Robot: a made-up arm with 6 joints.
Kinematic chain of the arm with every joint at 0, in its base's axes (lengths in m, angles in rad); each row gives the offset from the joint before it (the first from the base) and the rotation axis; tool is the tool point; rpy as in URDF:
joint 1: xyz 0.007 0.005 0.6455 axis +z
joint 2: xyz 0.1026 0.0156 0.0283 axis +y
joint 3: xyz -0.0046 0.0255 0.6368 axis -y
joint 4: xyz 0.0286 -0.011 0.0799 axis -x
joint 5: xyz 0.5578 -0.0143 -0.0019 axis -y
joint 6: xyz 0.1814 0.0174 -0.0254 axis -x
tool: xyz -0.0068 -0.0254 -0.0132 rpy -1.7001 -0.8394 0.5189
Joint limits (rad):
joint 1: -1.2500..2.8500
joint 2: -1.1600..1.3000
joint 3: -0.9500..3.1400
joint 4: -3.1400..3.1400
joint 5: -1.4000..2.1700
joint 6: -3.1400..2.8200
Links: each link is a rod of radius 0.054 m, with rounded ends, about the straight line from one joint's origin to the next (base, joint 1, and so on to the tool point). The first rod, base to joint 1, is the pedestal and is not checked.
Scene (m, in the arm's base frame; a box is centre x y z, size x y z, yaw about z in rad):
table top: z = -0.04
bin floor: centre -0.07 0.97 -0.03 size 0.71 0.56 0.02 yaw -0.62
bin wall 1: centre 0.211 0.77 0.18 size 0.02 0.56 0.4 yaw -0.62
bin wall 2: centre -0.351 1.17 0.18 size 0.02 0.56 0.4 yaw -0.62
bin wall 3: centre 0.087 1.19 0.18 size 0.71 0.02 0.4 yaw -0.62
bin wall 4: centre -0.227 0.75 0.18 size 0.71 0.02 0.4 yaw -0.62
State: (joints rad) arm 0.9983 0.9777 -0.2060 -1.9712 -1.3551 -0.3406
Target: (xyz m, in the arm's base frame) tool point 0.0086 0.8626 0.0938
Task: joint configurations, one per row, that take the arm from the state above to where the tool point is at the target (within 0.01 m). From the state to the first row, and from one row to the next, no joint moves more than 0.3 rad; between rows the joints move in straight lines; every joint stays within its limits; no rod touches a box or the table.
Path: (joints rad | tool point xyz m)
1: 1.2178 0.8585 -0.2465 -2.2008 -1.1532 -0.2649 | 0.1822 1.0182 0.6198
2: 1.4374 0.7393 -0.2869 -2.4305 -0.9513 -0.1893 | -0.0093 1.0500 0.6904
3: 1.6569 0.6201 -0.3274 -2.6601 -0.7494 -0.1136 | -0.2000 1.0262 0.7569
4: 1.5968 0.8467 -0.2918 -2.5136 -0.5009 -0.2414 | -0.1380 1.0334 0.5181
5: 1.5367 1.0734 -0.2561 -2.3670 -0.2524 -0.3692 | -0.0649 0.9757 0.2914
6: 1.4766 1.3000 -0.2205 -2.2204 -0.0039 -0.4970 | 0.0086 0.8626 0.0938

